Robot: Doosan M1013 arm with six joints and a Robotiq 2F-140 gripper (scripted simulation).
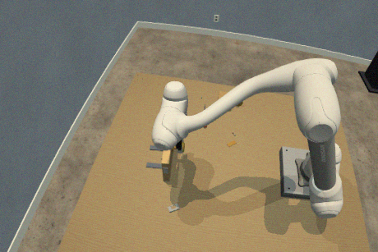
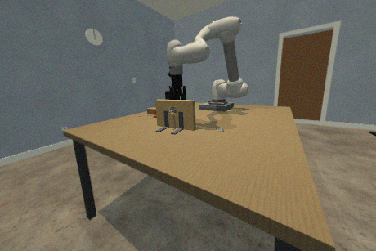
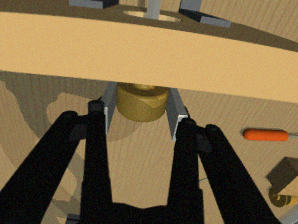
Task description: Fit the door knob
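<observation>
The brass door knob lies 3 cm ahead of my hand and 3 cm below it. Also, from my hand: latch socket (6 cm ahead, 3 cm below); wooden box (24 cm behind, 48 cm to the right, 12 cm below); wood panel (6 cm ahead, 4 cm below).
</observation>
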